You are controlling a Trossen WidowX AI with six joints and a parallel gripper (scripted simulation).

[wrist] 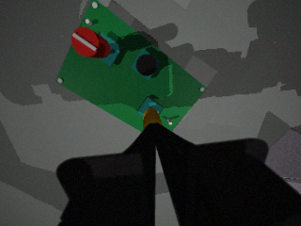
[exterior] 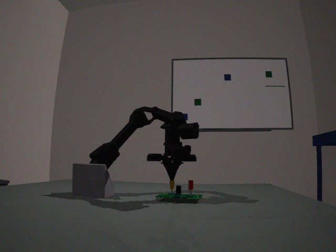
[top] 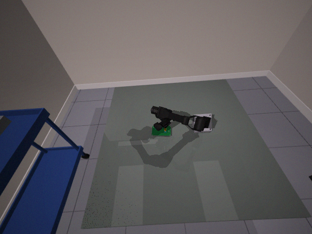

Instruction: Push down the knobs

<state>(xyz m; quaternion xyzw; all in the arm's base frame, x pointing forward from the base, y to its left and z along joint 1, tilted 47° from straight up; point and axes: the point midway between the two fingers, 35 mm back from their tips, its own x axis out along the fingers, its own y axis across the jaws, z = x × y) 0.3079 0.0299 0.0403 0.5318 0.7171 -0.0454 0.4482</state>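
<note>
Right now the yellow knob is 20 mm below my gripper tip. Also, from my gripper tip: red knob 80 mm ahead, 30 mm to the right, 10 mm below.
</note>
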